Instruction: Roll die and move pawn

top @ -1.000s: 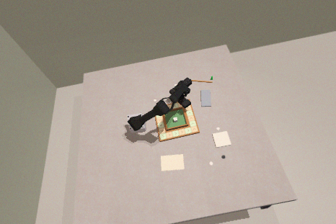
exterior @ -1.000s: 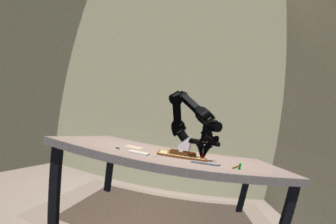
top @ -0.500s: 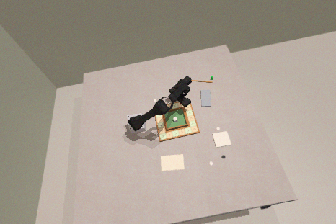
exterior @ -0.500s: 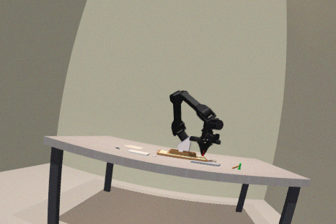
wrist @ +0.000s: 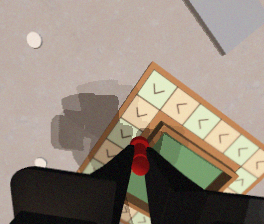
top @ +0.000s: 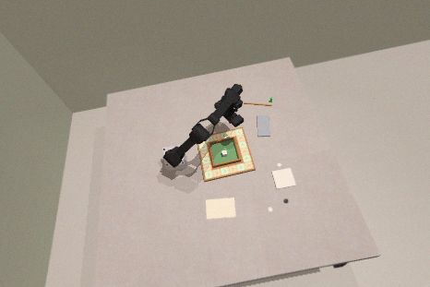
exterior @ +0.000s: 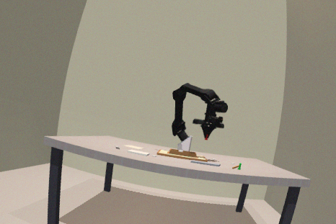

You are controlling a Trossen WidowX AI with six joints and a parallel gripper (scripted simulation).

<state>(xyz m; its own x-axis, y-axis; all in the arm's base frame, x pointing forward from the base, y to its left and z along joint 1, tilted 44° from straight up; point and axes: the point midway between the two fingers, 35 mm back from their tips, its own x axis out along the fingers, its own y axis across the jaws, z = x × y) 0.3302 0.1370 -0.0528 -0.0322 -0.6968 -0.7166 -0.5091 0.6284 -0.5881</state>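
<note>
The white die is 6 cm behind my gripper tip, 14 cm to the right of it and 11 cm below it. Round my gripper tip: grey card: 20 cm ahead, 2 cm to the left, 13 cm below; then red pawn: 1 cm above; then black disc: 21 cm ahead, 45 cm to the right, 13 cm below.
</note>
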